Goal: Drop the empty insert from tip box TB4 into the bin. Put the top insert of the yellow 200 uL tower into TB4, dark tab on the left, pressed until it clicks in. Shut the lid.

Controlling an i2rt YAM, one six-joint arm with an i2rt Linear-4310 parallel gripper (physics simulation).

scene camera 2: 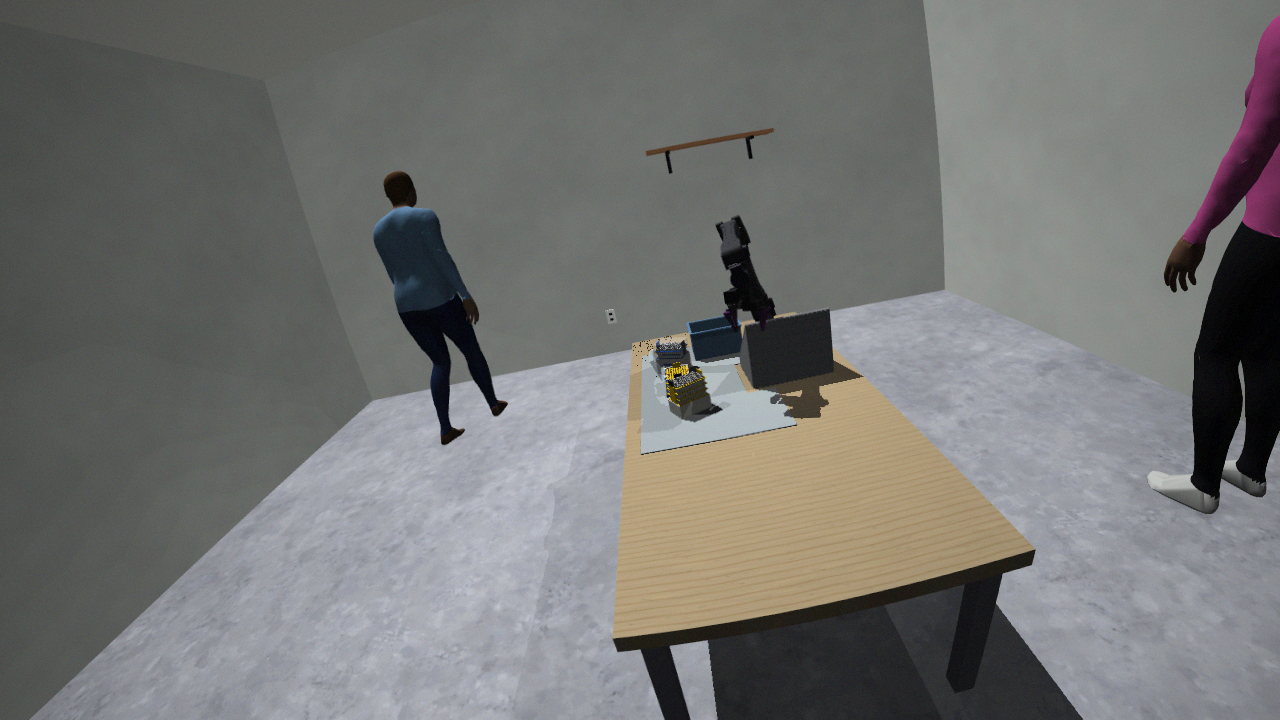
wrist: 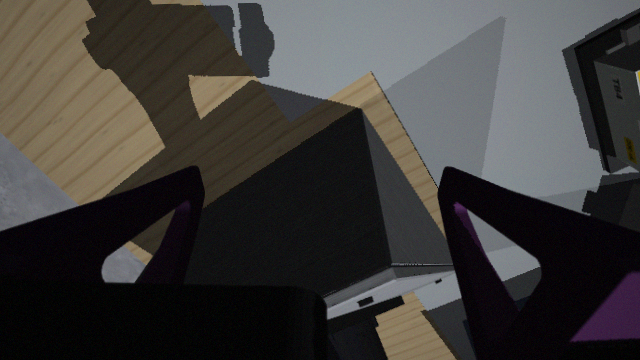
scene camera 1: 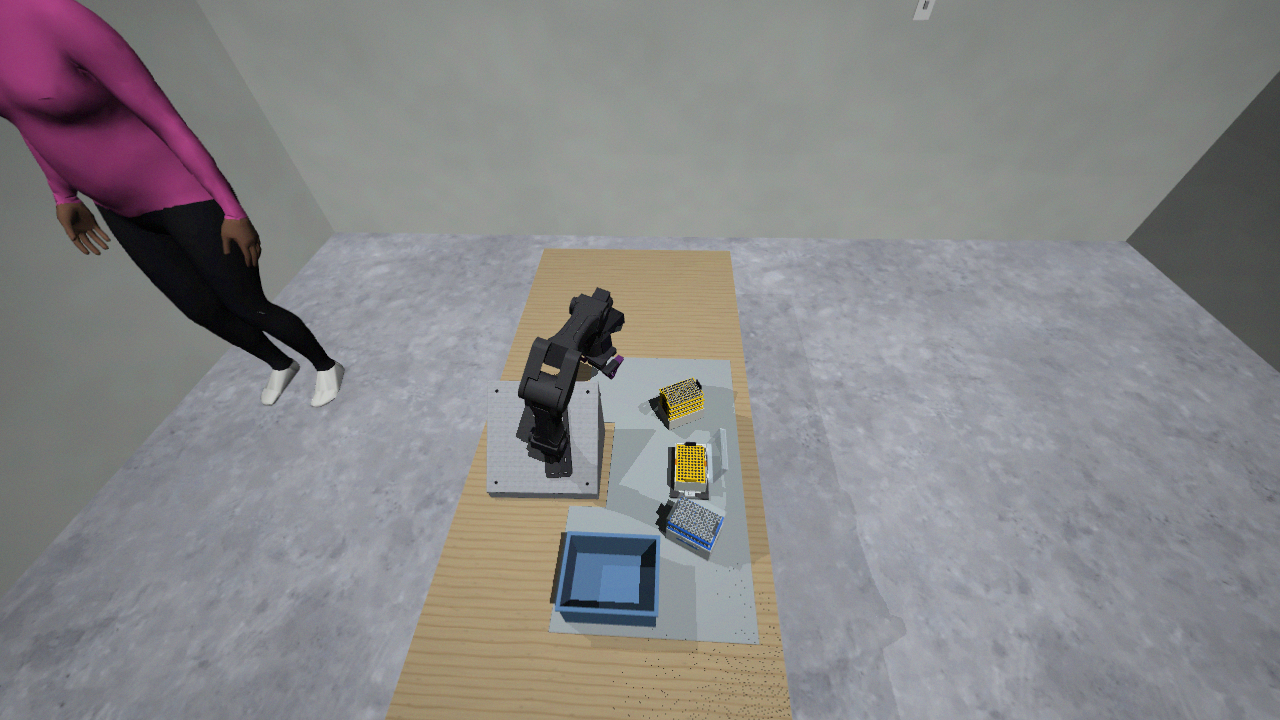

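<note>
Tip box TB4 point(scene camera 1: 689, 494) point(wrist: 617, 107) stands mid-mat with its clear lid point(scene camera 1: 723, 450) open on the right. A yellow insert point(scene camera 1: 690, 463) with rows of dark holes, no tips visible, sits on it. The yellow 200 uL tower point(scene camera 1: 682, 402) point(scene camera 2: 687, 386), stacked inserts with grey tips on top, stands behind TB4, turned at an angle. The blue bin point(scene camera 1: 608, 617) point(scene camera 2: 716, 343) is at the mat's front left. My gripper point(scene camera 1: 601, 364) point(scene camera 2: 748, 320) point(wrist: 321, 179) is open and empty, raised behind the arm's base, left of the yellow tower. In the wrist view TB4 is cut off at the right edge.
A blue rack point(scene camera 1: 695, 523) of grey tips stands close in front of TB4, angled. The arm's wedge-shaped base point(scene camera 1: 501, 447) point(scene camera 2: 792, 349) point(wrist: 300, 215) stands left of the grey mat point(scene camera 1: 707, 608) point(scene camera 2: 716, 438). Two people stand beyond the table.
</note>
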